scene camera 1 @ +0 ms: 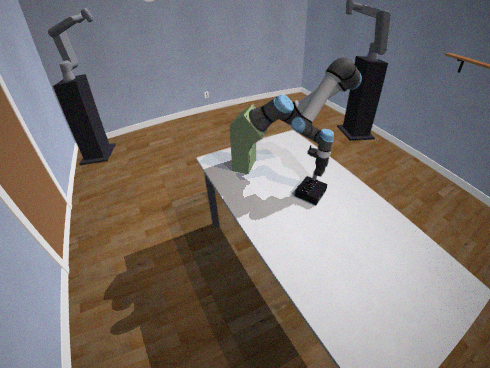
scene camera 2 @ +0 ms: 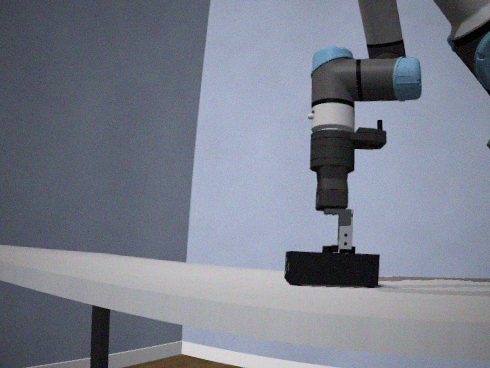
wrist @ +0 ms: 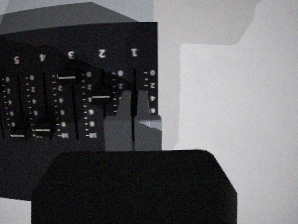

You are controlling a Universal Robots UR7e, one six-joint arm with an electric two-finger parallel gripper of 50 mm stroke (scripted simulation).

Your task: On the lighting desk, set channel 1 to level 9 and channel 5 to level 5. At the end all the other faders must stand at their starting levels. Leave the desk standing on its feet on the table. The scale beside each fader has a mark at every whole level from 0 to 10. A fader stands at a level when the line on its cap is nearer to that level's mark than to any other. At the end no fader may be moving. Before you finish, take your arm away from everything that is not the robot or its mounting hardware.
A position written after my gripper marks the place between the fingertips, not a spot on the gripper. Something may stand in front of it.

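Observation:
My gripper (scene camera 2: 344,249) is there for me to see, and the wrist view gives me the same gripper (wrist: 135,106) too.

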